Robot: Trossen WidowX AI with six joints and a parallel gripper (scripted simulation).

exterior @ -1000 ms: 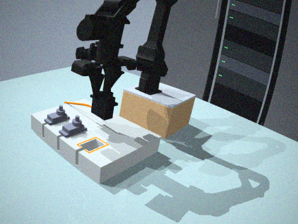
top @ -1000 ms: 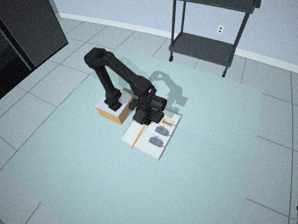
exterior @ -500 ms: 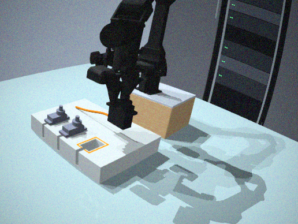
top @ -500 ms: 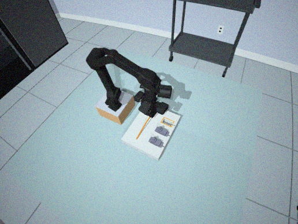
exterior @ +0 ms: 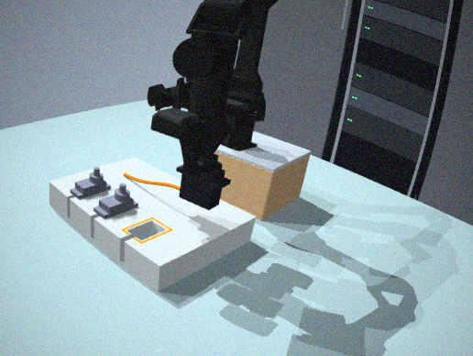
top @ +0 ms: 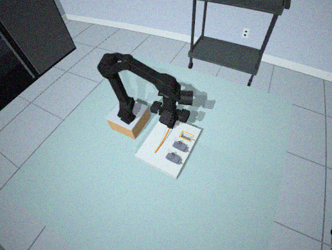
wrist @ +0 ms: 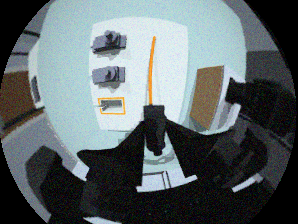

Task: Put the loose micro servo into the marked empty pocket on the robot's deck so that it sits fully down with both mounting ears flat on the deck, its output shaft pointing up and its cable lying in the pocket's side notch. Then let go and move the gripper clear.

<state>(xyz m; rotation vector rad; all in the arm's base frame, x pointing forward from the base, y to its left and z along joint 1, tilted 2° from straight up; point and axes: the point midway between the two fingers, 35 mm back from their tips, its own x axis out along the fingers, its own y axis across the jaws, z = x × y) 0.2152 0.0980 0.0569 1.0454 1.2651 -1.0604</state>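
My gripper tip is 10 cm above the white deck and 8 cm to the left of it.
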